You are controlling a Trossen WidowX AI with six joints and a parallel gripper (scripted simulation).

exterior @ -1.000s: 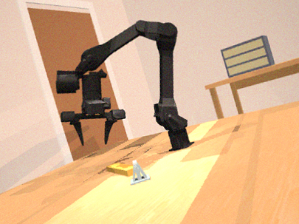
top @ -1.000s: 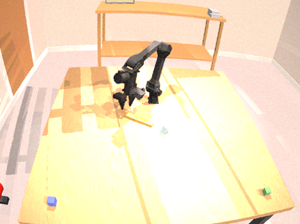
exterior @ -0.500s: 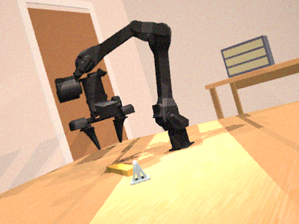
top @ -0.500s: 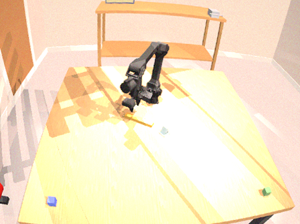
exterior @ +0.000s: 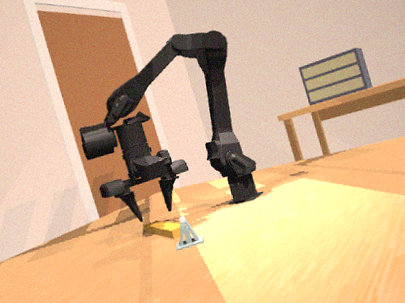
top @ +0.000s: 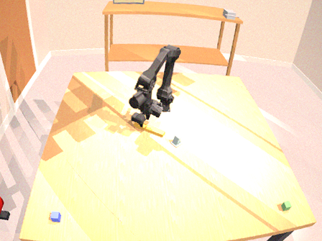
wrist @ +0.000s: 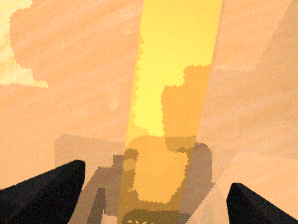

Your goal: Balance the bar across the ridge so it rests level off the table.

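Now: gripper tip 30 mm above the yellow bar, 20 mm to the right of it and 10 mm short of it. The rest, counted from my gripper tip: green cube (620 mm to the left, 560 mm ahead, 20 mm below); then blue cube (560 mm ahead, 380 mm to the right, 20 mm below).
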